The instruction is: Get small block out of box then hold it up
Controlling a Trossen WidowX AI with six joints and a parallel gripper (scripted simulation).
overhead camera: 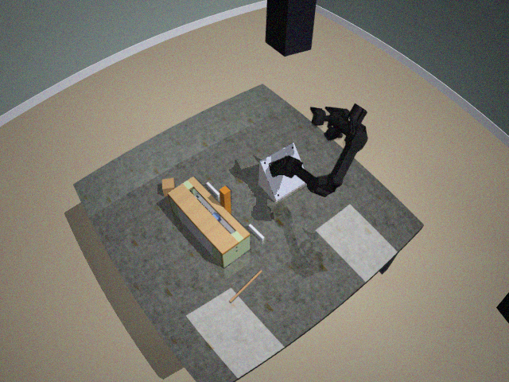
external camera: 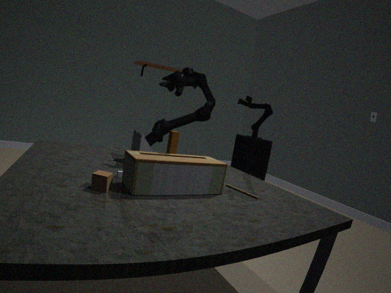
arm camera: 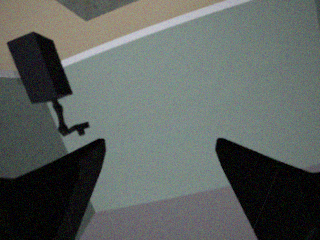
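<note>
The box is 490 mm ahead of my gripper tip and 400 mm below it. From my gripper tip the other things lie so: small blue block: 500 mm ahead, 380 mm below, 20 mm to the left; tan cube: 590 mm ahead, 440 mm below, 280 mm to the right; orange bar: 440 mm ahead, 360 mm below.
</note>
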